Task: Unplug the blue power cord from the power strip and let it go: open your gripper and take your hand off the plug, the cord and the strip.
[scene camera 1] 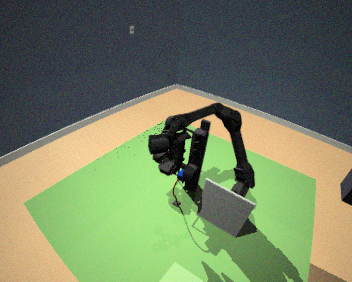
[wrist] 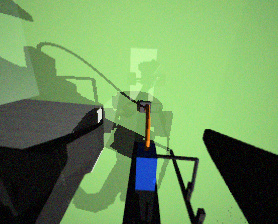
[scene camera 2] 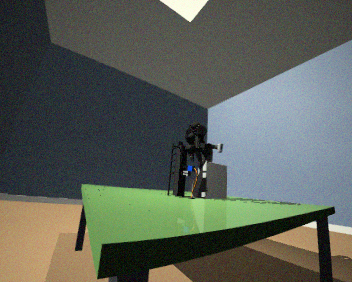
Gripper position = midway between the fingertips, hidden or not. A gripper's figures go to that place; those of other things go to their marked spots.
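Labels:
Looking at a blue plug (wrist: 146,163), I find it 15 cm from the lens. My gripper (wrist: 152,130) is 11 cm from the lens.

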